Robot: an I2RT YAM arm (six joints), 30 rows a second.
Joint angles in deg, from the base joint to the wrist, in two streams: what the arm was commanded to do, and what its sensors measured. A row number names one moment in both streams.
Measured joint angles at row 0: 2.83 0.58 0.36 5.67 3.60 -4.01
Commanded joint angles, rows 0 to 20: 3.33 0.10 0.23 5.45 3.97 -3.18; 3.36 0.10 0.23 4.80 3.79 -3.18; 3.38 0.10 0.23 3.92 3.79 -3.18; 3.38 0.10 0.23 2.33 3.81 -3.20; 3.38 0.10 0.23 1.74 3.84 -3.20; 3.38 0.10 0.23 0.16 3.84 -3.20; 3.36 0.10 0.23 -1.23 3.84 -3.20; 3.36 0.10 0.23 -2.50 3.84 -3.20; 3.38 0.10 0.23 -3.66 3.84 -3.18; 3.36 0.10 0.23 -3.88 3.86 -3.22; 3.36 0.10 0.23 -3.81 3.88 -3.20; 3.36 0.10 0.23 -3.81 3.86 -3.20; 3.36 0.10 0.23 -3.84 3.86 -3.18; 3.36 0.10 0.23 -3.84 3.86 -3.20; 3.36 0.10 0.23 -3.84 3.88 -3.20; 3.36 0.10 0.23 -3.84 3.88 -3.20; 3.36 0.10 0.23 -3.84 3.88 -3.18; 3.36 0.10 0.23 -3.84 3.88 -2.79; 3.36 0.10 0.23 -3.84 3.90 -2.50; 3.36 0.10 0.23 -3.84 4.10 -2.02; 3.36 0.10 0.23 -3.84 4.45 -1.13
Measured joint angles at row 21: 3.01 0.60 0.62 -1.08 3.51 -3.51
